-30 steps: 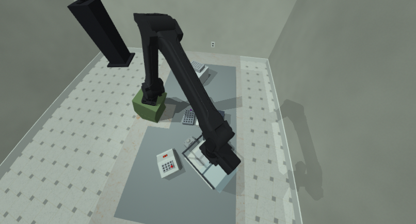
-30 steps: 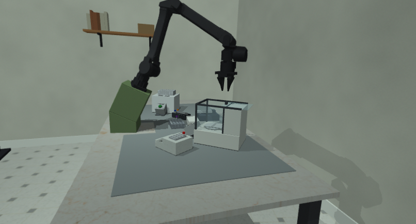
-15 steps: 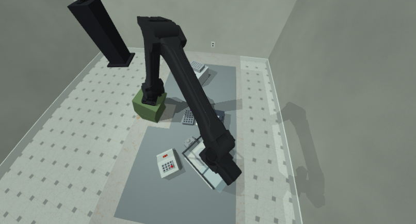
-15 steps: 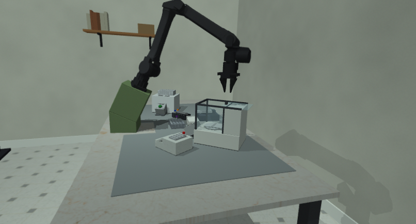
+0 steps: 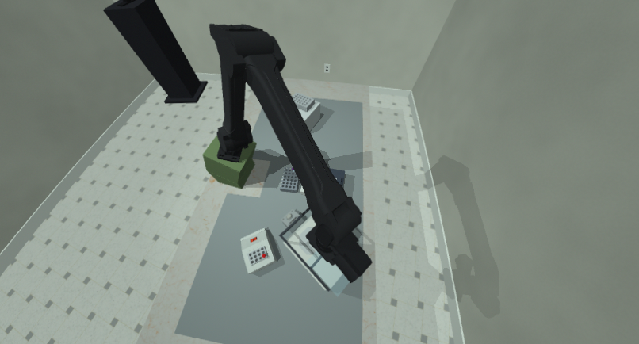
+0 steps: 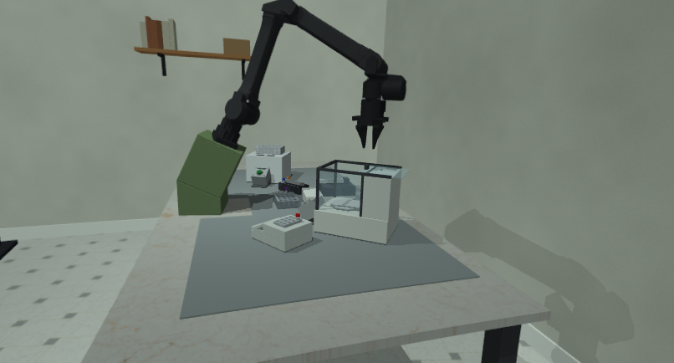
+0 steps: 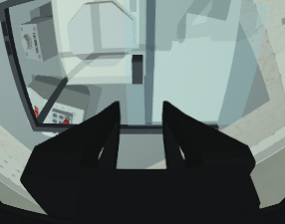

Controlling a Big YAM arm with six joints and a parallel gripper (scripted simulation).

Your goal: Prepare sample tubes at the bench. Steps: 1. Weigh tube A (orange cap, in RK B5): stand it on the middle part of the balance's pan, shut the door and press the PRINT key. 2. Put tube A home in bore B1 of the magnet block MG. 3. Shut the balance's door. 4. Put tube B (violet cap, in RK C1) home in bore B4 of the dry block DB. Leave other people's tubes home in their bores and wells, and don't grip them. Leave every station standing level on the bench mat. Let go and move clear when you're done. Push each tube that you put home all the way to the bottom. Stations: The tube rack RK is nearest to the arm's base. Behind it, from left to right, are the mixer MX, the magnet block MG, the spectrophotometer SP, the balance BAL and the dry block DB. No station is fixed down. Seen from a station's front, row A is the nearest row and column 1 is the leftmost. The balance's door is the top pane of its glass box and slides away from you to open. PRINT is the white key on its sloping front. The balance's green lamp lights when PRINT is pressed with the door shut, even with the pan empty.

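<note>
My hand is 70 mm above the balance door, 20 mm to the left of it and 20 mm short of it. The rest, counted from my hand: red-capped tube: 240 mm behind, 220 mm below, 10 mm to the right; then balance pan: 200 mm below, 50 mm to the left, 50 mm behind; then dry block DB: 280 mm behind, 250 mm below, 10 mm to the left.
</note>
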